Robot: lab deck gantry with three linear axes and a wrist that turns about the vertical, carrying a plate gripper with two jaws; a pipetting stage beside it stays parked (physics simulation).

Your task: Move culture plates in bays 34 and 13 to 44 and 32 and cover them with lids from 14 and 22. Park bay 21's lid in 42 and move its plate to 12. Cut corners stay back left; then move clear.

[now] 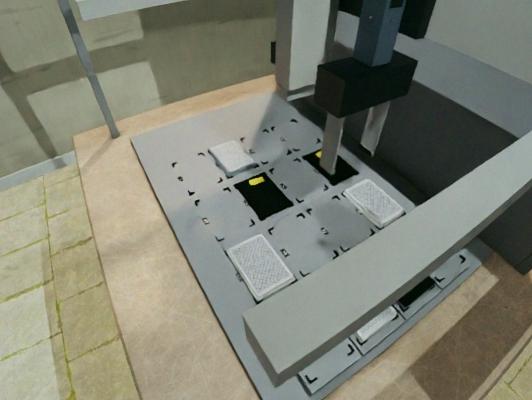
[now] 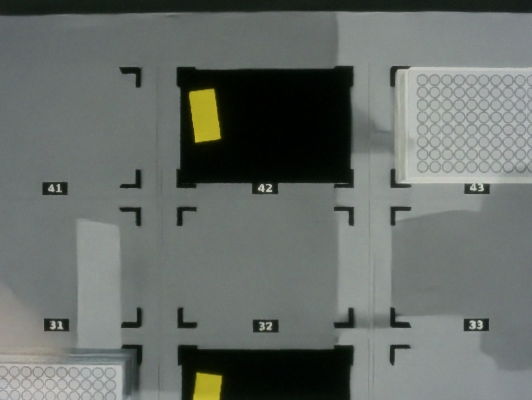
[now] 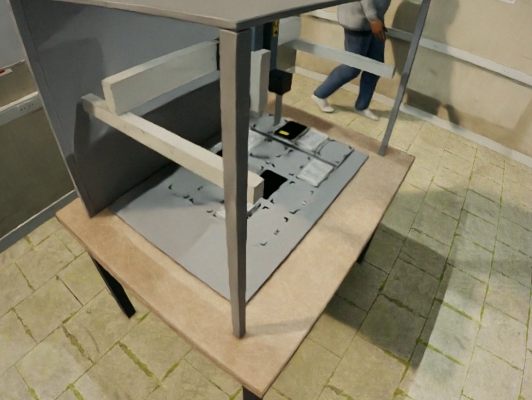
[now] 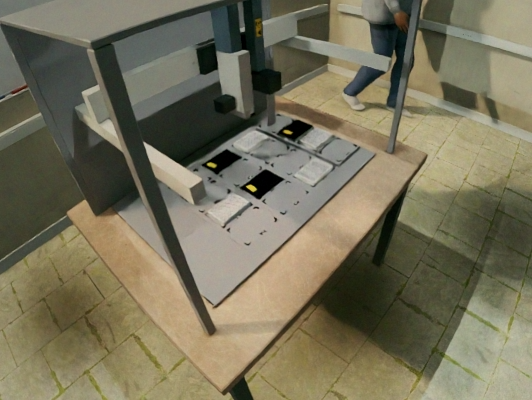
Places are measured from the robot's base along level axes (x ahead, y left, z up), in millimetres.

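Where they show: gripper, fingertip midpoint: point(image 1: 347, 159) point(image 3: 264, 119) point(image 4: 260, 119); robot's base, link origin: point(image 1: 173, 164) point(image 3: 263, 244) point(image 4: 247, 244).
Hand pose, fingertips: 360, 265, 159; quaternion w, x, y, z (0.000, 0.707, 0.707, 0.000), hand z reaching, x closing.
Note:
Each offset is from my fingertips to the centre of the thing, as dx, dy, dz. "pt": to the spot under its first point.
My gripper point(image 1: 349, 162) point(image 3: 277, 122) point(image 4: 271, 122) is open, its jaws wide apart and empty, hanging above the back middle of the deck. Flat black pieces with yellow tags lie in bay 42 @[pt -75, +99, -151] point(image 1: 344, 175) point(image 2: 285, 125) point(image 4: 229, 161), in bay 22 @[pt -106, -118, -151] point(image 1: 267, 200) point(image 2: 300, 375) point(image 4: 267, 182) and apparently in bay 34 @[pt +255, -10, -128] point(image 1: 419, 292) point(image 4: 299, 129). A white welled plate @[-296, -115, -152] point(image 1: 232, 156) point(image 2: 60, 382) point(image 4: 230, 209) sits in bay 21, apparently without a black cover. Another white plate @[+32, -222, -152] point(image 1: 261, 265) point(image 4: 312, 171) sits in bay 13. Cut corners are too small to tell.
A white welled plate @[+32, +99, -152] point(image 1: 375, 202) point(image 2: 470, 125) point(image 4: 252, 141) stands in bay 43, and another white plate @[+196, -115, -137] point(image 1: 376, 324) point(image 4: 317, 137) apparently in bay 24. The gantry's pale beam point(image 1: 385, 260) crosses above the deck. The pale pipetting stage point(image 4: 235, 82) hangs beside the gripper. A person point(image 4: 382, 50) stands beyond the table.

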